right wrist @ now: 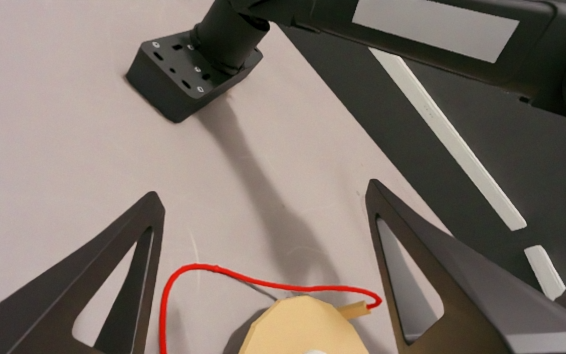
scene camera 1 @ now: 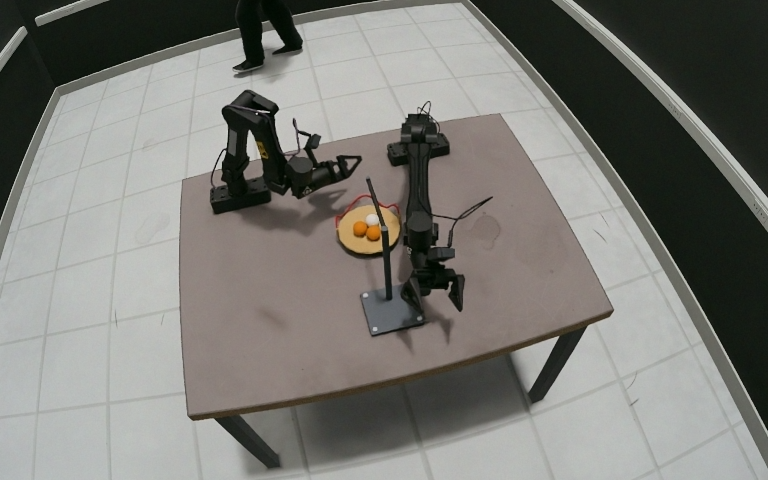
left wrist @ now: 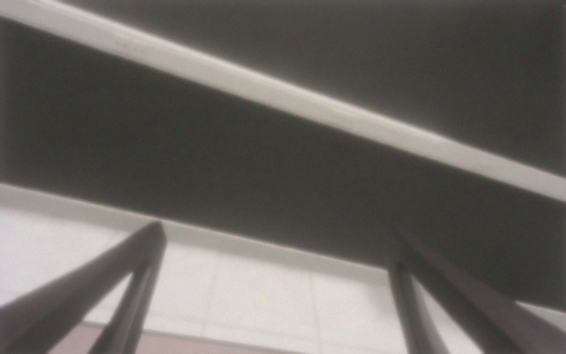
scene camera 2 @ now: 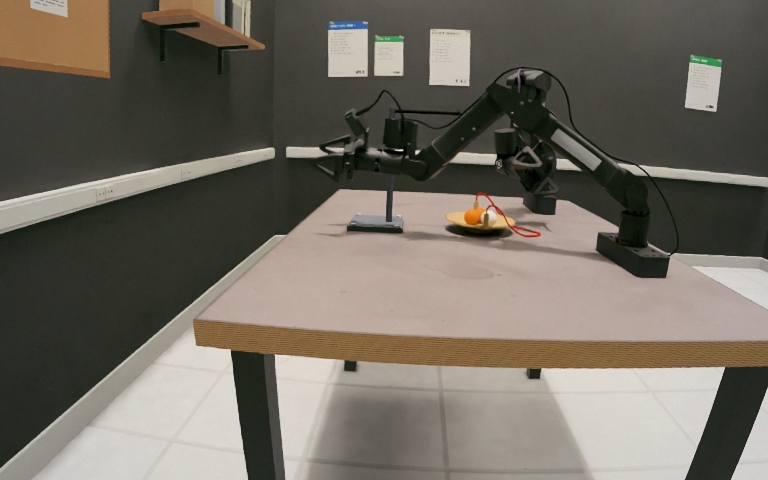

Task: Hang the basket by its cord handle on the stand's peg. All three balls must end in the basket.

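Where they show: left gripper, fingertip midpoint: point(scene camera 1: 442, 311) point(left wrist: 275, 233) point(scene camera 2: 314, 154); right gripper, fingertip midpoint: point(right wrist: 264, 193) point(scene camera 1: 354, 160) point(scene camera 2: 549, 178); left arm's base, origin of the base link: point(right wrist: 212, 57) point(scene camera 2: 630, 248); right arm's base, origin of the base link: point(scene camera 1: 238, 191).
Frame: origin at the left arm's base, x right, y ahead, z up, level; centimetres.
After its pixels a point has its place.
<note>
The shallow tan basket point(scene camera 1: 347, 242) @(x 31.9, y 30.8, z -0.5 cm) point(scene camera 2: 453, 219) @(x 25.3, y 34.8, z -0.7 cm) point(right wrist: 300, 325) @(x 19.8, y 24.4, z -1.0 cm) stands on the table. Two orange balls point(scene camera 1: 360, 228) @(x 27.5, y 29.0, z 1.7 cm) point(scene camera 1: 373, 233) @(x 24.5, y 31.7, z 1.5 cm) and a white ball point(scene camera 1: 372, 219) point(scene camera 2: 488, 217) lie in it. Its red cord handle point(scene camera 1: 362, 196) @(x 22.9, y 13.0, z -3.0 cm) point(right wrist: 310, 288) @(x 17.5, y 23.0, z 0.9 cm) droops past the rim towards the arm bases. The stand point(scene camera 1: 386, 266) @(x 26.5, y 51.8, z 13.2 cm) point(scene camera 2: 389, 198) @(x 25.4, y 51.1, z 4.0 cm) is upright; its peg point(scene camera 1: 374, 198) @(x 25.7, y 41.8, z 26.1 cm) point(scene camera 2: 424, 112) @(x 25.2, y 43.3, z 25.4 cm) reaches out high towards the basket side. My left gripper point(scene camera 1: 438, 308) @(x 18.9, y 68.8, z 14.9 cm) point(scene camera 2: 323, 155) @(x 18.9, y 68.8, z 14.9 cm) point(left wrist: 275, 233) @(x 18.9, y 68.8, z 14.9 cm) is open, raised beside the stand, with empty fingers. My right gripper point(scene camera 1: 355, 161) @(x 23.8, y 11.2, z 10.9 cm) point(right wrist: 264, 193) @(x 23.8, y 11.2, z 10.9 cm) is open and empty, above the table near the cord.
My left arm point(scene camera 1: 418, 186) @(x 13.8, y 38.1, z 22.4 cm) point(scene camera 2: 464, 135) @(x 10.4, y 35.8, z 20.5 cm) stretches past the basket and stand, close to both in scene camera 1. Its base point(scene camera 1: 394, 152) @(x 8.7, y 1.1, z 0.9 cm) point(scene camera 2: 634, 254) @(x -7.5, y 3.5, z 0.7 cm) point(right wrist: 170, 95) and my right arm's base point(scene camera 1: 240, 196) @(x 59.9, y 4.1, z 2.2 cm) are on the table point(scene camera 1: 271, 350) @(x 59.8, y 56.7, z -3.2 cm). A person's legs point(scene camera 1: 250, 33) show beyond the table.
</note>
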